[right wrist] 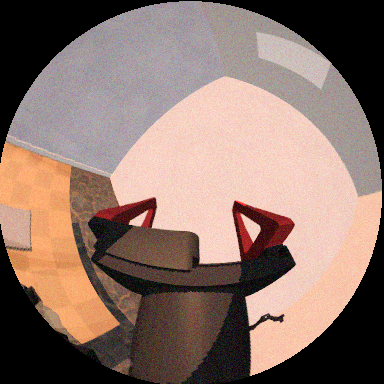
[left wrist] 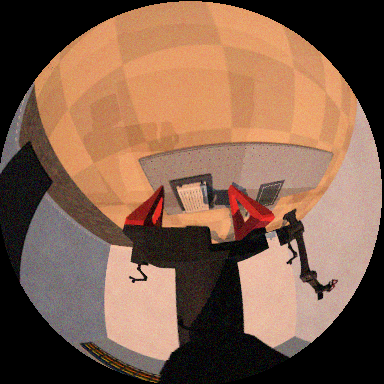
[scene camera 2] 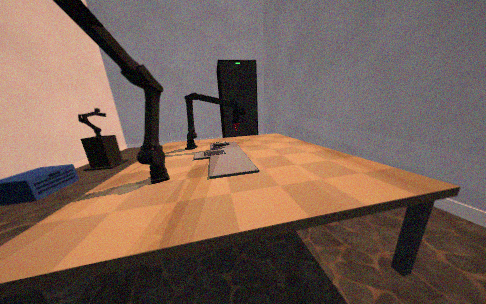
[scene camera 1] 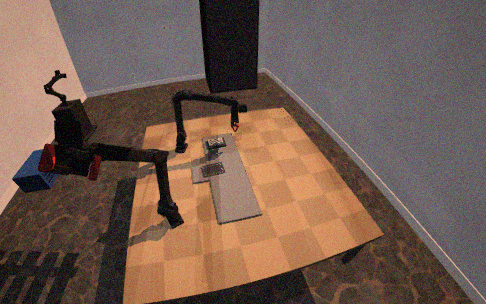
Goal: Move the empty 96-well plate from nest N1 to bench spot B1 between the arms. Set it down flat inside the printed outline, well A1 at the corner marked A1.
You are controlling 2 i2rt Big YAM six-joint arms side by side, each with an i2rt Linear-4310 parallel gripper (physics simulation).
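Frame: origin at the left arm's base, x ahead, y left, z up, level; metres.
Seen in the pictures: left gripper, fingertip midpoint: (left wrist: pixel 197 187) (scene camera 2: pixel 236 130) (scene camera 1: pixel 235 128); right gripper, fingertip midpoint: (right wrist: pixel 194 203) (scene camera 1: pixel 76 170); left arm's base at its link origin: (scene camera 2: pixel 191 148) (scene camera 1: pixel 181 148); right arm's base at its link origin: (left wrist: pixel 288 213) (scene camera 2: pixel 160 178) (scene camera 1: pixel 174 219).
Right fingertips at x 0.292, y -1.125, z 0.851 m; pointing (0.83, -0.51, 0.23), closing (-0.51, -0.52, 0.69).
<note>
Offsets run from my right fingertips to a thing's middle. "spot": to the spot under its first point. Level surfaces: height alone.
The white 96-well plate {dy +1.202, dx +0.008, dz -0.819 m} (scene camera 1: pixel 215 142) (left wrist: pixel 193 196) sits in the dark nest {dy +1.202, dx +0.008, dz -0.827 m} (left wrist: pixel 191 180) on the grey board {dz -0.838 m} (scene camera 1: pixel 237 195) (scene camera 2: pixel 232 162) (left wrist: pixel 230 160). The dark pad with the printed outline {spot: dy +0.878, dx +0.045, dz -0.836 m} (scene camera 1: pixel 212 169) (scene camera 2: pixel 215 153) (left wrist: pixel 270 194) lies bare beside it. The A1 mark is too small to read. My left gripper (scene camera 1: pixel 235 128) (scene camera 2: pixel 236 127) (left wrist: pixel 197 187) is open and empty, pointing down above the table, up and to the right of the plate in scene camera 1. My right gripper (scene camera 1: pixel 70 162) (right wrist: pixel 194 203) is open and empty, raised at the left of scene camera 1, far from the plate.
The checkered wooden table {dz -0.851 m} (scene camera 1: pixel 310 225) (scene camera 2: pixel 350 200) carries both arm bases. A blue box (scene camera 1: pixel 34 175) (scene camera 2: pixel 40 184) lies beyond its left side. A tall black cabinet (scene camera 1: pixel 230 45) (scene camera 2: pixel 237 95) stands behind. A small arm stands on a dark pedestal (scene camera 2: pixel 100 151). Arm shadows fall near the nest.
</note>
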